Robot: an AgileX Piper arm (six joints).
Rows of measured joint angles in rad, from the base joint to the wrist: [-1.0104, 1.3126, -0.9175, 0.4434, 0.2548, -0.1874]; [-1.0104, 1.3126, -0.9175, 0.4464, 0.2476, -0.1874]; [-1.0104, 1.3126, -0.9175, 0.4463, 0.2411, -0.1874]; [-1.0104, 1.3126, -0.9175, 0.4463, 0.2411, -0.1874]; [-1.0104, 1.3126, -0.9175, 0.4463, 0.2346, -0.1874]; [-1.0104, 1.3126, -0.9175, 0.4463, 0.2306, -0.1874]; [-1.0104, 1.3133, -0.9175, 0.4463, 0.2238, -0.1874]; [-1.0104, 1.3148, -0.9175, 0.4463, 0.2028, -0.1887]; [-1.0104, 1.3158, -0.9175, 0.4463, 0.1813, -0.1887]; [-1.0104, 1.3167, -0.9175, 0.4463, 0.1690, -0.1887]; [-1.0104, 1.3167, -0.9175, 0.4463, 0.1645, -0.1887]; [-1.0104, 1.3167, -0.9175, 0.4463, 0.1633, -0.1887]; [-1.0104, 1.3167, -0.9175, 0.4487, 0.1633, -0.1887]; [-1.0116, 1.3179, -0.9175, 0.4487, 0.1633, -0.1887]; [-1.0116, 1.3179, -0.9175, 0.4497, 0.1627, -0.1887]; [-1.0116, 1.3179, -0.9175, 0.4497, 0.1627, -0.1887]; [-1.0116, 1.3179, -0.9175, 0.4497, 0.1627, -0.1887]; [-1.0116, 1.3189, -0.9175, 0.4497, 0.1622, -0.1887]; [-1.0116, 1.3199, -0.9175, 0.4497, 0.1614, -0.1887]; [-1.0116, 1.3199, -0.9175, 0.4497, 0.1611, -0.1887]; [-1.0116, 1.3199, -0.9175, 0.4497, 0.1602, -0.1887]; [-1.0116, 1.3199, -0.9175, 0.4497, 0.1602, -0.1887]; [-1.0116, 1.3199, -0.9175, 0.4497, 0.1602, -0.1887]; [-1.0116, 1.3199, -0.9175, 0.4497, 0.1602, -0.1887]
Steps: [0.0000, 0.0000, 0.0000, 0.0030, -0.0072, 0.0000]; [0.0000, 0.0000, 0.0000, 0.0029, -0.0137, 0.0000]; [0.0000, 0.0000, 0.0000, 0.0029, -0.0137, 0.0000]; [0.0000, 0.0000, 0.0000, 0.0029, -0.0202, 0.0000]; [0.0000, 0.0000, 0.0000, 0.0029, -0.0242, 0.0000]; [0.0000, 0.0007, 0.0000, 0.0029, -0.0310, 0.0000]; [0.0000, 0.0022, 0.0000, 0.0029, -0.0520, -0.0013]; [0.0000, 0.0032, 0.0000, 0.0029, -0.0735, -0.0013]; [0.0000, 0.0041, 0.0000, 0.0029, -0.0858, -0.0013]; [0.0000, 0.0041, 0.0000, 0.0029, -0.0903, -0.0013]; [0.0000, 0.0041, 0.0000, 0.0029, -0.0915, -0.0013]; [0.0000, 0.0041, 0.0000, 0.0053, -0.0915, -0.0013]; [-0.0012, 0.0053, 0.0000, 0.0053, -0.0915, -0.0013]; [-0.0012, 0.0053, 0.0000, 0.0063, -0.0921, -0.0013]; [-0.0012, 0.0053, 0.0000, 0.0063, -0.0921, -0.0013]; [-0.0012, 0.0053, 0.0000, 0.0063, -0.0921, -0.0013]; [-0.0012, 0.0063, 0.0000, 0.0063, -0.0926, -0.0013]; [-0.0012, 0.0073, 0.0000, 0.0063, -0.0934, -0.0013]; [-0.0012, 0.0073, 0.0000, 0.0063, -0.0937, -0.0013]; [-0.0012, 0.0073, 0.0000, 0.0063, -0.0946, -0.0013]; [-0.0012, 0.0073, 0.0000, 0.0063, -0.0946, -0.0013]; [-0.0012, 0.0073, 0.0000, 0.0063, -0.0946, -0.0013]; [-0.0012, 0.0073, 0.0000, 0.0063, -0.0946, -0.0013]
